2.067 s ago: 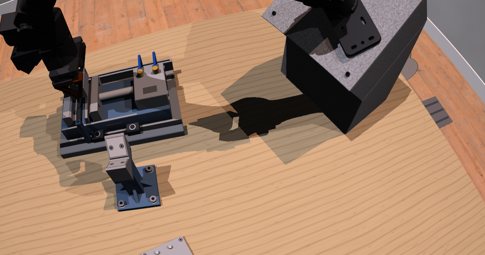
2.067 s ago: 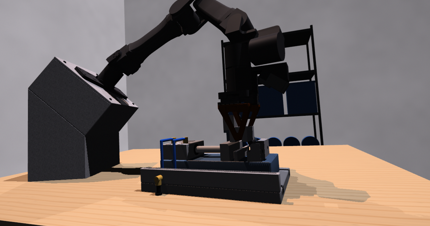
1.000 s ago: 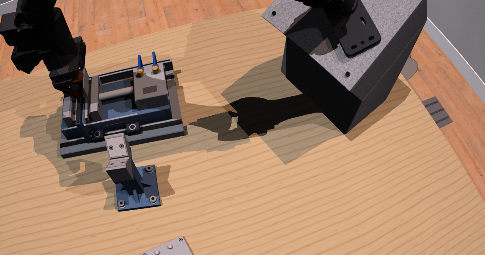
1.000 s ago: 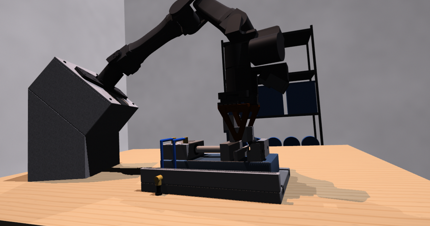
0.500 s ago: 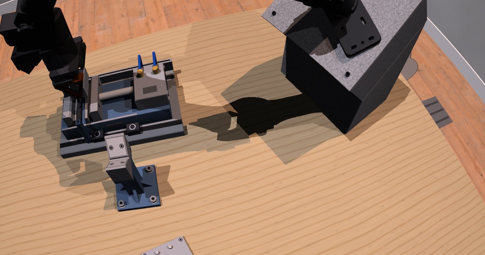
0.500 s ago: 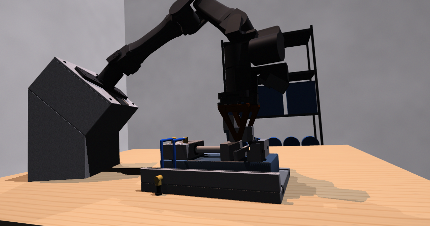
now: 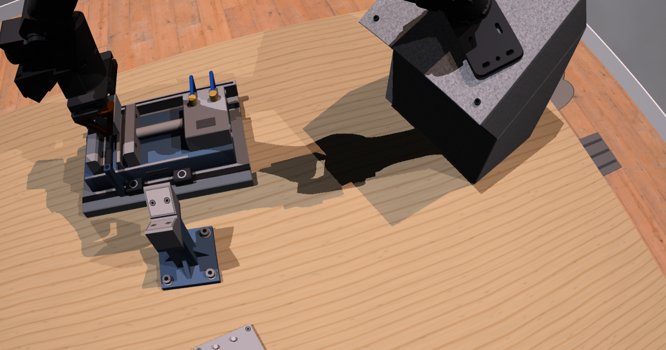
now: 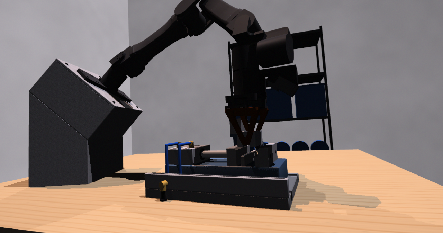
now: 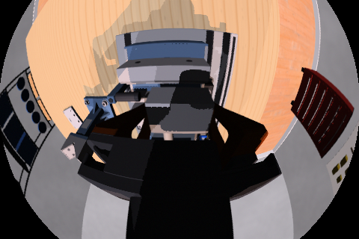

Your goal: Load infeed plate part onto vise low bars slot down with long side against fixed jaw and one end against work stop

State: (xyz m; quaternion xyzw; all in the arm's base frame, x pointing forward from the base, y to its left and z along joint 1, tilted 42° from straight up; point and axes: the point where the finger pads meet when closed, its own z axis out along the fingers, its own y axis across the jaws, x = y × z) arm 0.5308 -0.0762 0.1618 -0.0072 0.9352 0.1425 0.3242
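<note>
The grey part is right at my hand. Round my hand: moving jaw 40 mm behind, 30 mm below, 20 mm to the left; work stop rod 70 mm to the left, 20 mm below, 10 mm behind; fixed jaw 30 mm below, 30 mm ahead, 20 mm to the left.
</note>
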